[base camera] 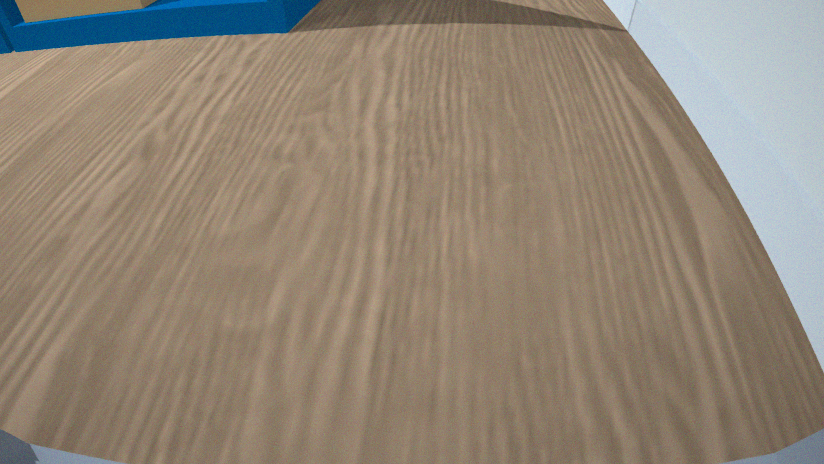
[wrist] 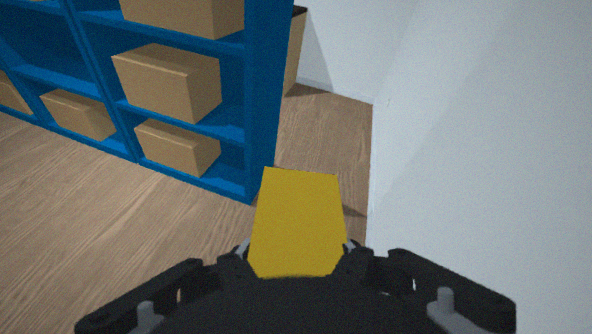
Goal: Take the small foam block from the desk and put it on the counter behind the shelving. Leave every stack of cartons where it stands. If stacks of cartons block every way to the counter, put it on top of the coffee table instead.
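Places are measured from the arm's base along level axes (x ahead, y left, z up), in centimetres.
Pixels of known places: gripper, between the fingertips: [wrist: 295,249].
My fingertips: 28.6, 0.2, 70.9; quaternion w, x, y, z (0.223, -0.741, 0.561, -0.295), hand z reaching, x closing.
Note:
Behind a point stands the place of what it marks, as x, y, z.
The yellow foam block [wrist: 300,215] {29.4, 0.6, 74.1} is held in my gripper [wrist: 295,249] {28.6, 0.2, 70.9}, which is shut on it at the bottom middle of the wrist view. The blue shelving [wrist: 265,100] {121.1, 25.3, 31.6} [base camera: 172,24] {108.3, 57.2, -36.0} stands ahead on the left, above the floor and beyond the block. Past its right end, part of a tan, upright thing [wrist: 295,52] {295.8, 34.7, 7.1} with a dark top shows; whether it is the counter or a carton is unclear. The desk and the coffee table do not show in either view.
Tan boxes [wrist: 155,85] [base camera: 80,6] sit on the shelves. A pale wall [wrist: 475,130] {89.0, -54.2, 56.6} [base camera: 755,86] {61.9, -50.7, -26.5} runs along the right side. A strip of wooden floor [wrist: 325,132] {212.9, -18.8, -39.7} [base camera: 415,230] {44.2, -1.0, -39.6} leads between the shelving's right end and the wall, with shadow farther along it.

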